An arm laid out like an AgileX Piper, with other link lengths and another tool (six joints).
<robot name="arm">
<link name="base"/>
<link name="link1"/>
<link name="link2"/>
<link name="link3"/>
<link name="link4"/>
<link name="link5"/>
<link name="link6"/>
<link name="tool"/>
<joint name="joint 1" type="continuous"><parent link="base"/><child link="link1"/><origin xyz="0 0 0.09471" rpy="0 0 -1.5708"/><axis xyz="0 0 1"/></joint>
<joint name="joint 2" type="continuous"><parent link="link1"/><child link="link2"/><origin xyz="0 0 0" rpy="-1.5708 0 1.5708"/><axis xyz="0 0 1"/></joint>
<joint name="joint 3" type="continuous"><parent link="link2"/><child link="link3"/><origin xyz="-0.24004 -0.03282 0" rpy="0 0 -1.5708"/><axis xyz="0 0 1"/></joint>
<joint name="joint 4" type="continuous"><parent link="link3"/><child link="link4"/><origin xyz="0.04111 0.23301 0" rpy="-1.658 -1.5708 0"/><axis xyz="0 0 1"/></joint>
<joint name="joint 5" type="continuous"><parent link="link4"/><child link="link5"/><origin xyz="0 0 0" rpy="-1.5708 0 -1.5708"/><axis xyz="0 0 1"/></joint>
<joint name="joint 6" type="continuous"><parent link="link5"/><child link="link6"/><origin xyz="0 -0.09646 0" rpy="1.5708 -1.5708 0"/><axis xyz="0 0 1"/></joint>
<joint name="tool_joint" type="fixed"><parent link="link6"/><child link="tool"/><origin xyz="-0.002 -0.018 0.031" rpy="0 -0.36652 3.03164"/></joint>
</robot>
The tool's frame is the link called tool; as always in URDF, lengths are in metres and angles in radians. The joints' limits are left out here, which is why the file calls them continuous.
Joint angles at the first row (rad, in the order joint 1, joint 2, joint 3, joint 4, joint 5, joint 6):
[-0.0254 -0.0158 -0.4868 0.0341 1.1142 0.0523]
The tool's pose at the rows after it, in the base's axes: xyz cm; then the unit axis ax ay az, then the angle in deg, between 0 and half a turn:
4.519 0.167 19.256 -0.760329 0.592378 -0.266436 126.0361
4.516 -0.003 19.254 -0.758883 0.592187 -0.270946 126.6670
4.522 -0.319 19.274 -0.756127 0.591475 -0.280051 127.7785
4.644 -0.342 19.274 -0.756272 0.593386 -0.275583 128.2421
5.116 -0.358 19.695 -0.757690 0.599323 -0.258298 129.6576
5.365 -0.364 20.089 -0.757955 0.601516 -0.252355 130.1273
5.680 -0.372 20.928 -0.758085 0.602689 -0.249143 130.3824
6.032 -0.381 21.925 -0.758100 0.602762 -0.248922 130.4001
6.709 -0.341 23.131 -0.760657 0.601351 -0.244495 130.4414
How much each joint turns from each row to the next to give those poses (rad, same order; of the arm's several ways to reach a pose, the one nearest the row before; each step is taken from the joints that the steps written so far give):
[0.0000 0.0000 0.0000 -0.0024 0.0000 0.0000]
[0.0000 0.0000 0.0000 -0.0139 0.0000 0.0000]
[0.0000 0.0000 0.0000 -0.0259 -0.0019 0.0001]
[-0.0001 0.0140 -0.0022 -0.0015 0.0000 -0.0001]
[0.0002 0.0653 -0.0266 -0.0002 0.0026 -0.0017]
[-0.0001 0.0338 -0.0198 0.0001 0.0000 0.0000]
[0.0000 0.0453 -0.0376 0.0000 0.0000 0.0000]
[0.0000 0.0452 -0.0430 0.0000 -0.0018 0.0000]
[0.0088 0.0664 -0.0539 -0.0005 -0.0064 0.0020]

